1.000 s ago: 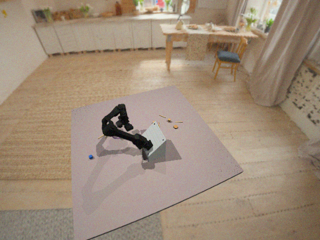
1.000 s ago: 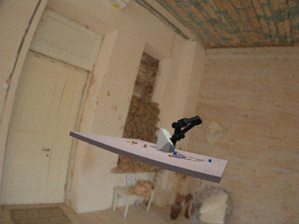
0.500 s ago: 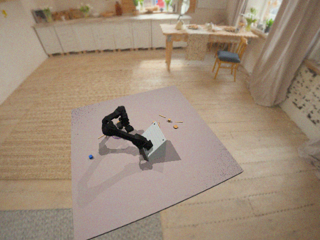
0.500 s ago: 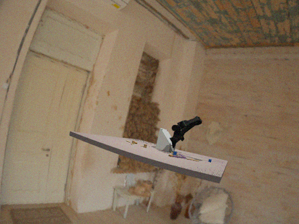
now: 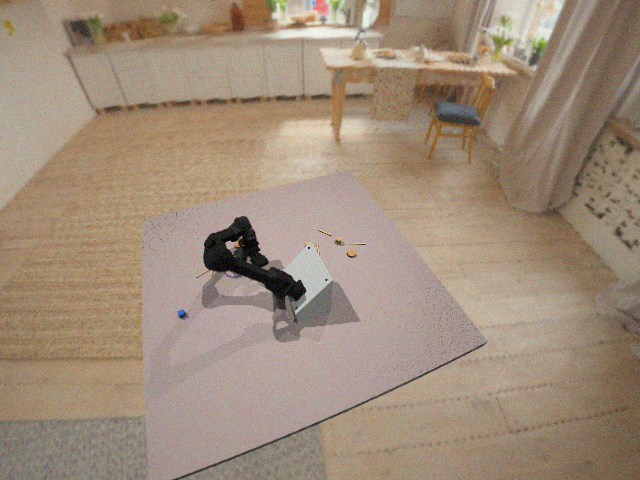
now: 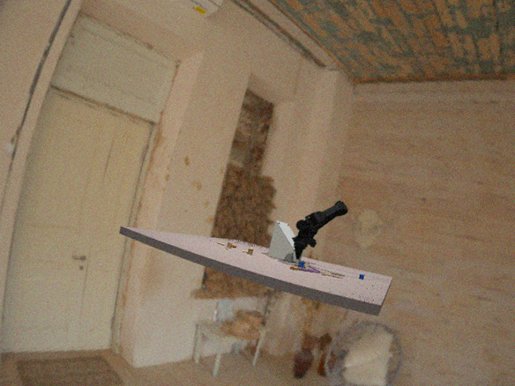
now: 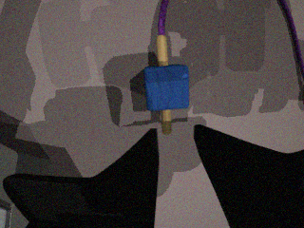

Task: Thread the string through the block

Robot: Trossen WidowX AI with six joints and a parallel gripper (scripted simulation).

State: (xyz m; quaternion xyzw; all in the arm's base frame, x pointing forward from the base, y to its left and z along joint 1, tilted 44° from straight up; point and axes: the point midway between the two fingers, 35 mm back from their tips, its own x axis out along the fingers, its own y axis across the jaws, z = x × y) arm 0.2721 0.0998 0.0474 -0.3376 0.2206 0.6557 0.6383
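The blue cube lies 10 mm behind my gripper tip, 30 mm to the left of it and 20 mm below it. Also, from my gripper tip: round wooden button 180 mm ahead, 40 mm to the left, 30 mm below; then thin wooden stick 10 mm behind, 40 mm to the left, 20 mm below.
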